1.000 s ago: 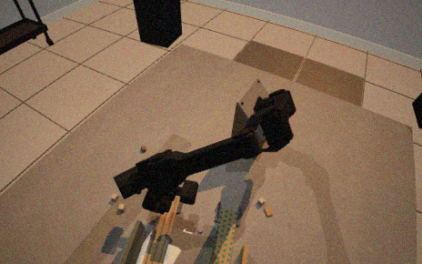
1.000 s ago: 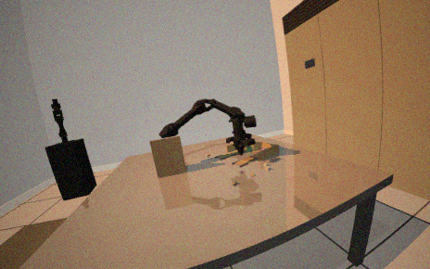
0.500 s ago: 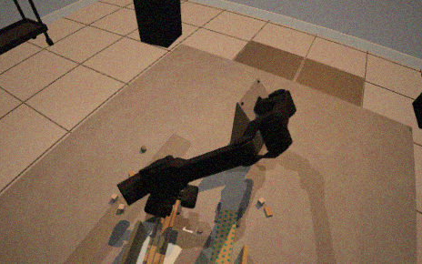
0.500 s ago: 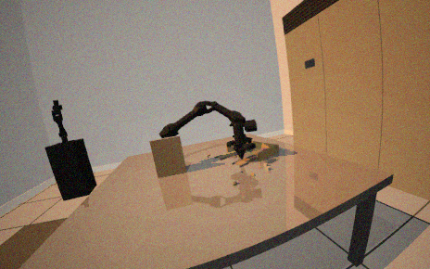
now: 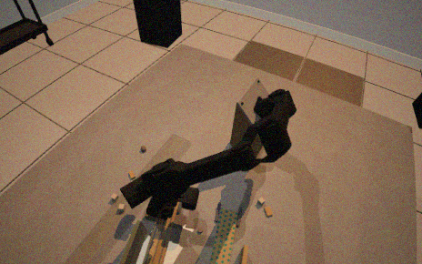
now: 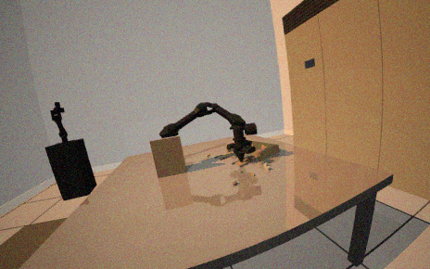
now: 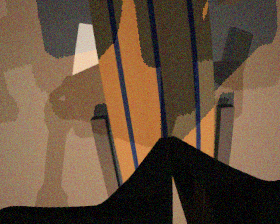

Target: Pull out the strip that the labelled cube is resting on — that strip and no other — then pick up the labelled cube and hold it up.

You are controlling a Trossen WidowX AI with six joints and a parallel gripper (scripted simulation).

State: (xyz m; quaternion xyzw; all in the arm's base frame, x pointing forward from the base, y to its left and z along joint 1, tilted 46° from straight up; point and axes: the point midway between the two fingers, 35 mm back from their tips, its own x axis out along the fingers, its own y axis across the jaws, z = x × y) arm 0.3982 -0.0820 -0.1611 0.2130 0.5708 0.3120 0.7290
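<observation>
Now: gripper tip 200 mm short of the labelled cube, 40 mm to the right of it and 10 mm below it.
</observation>
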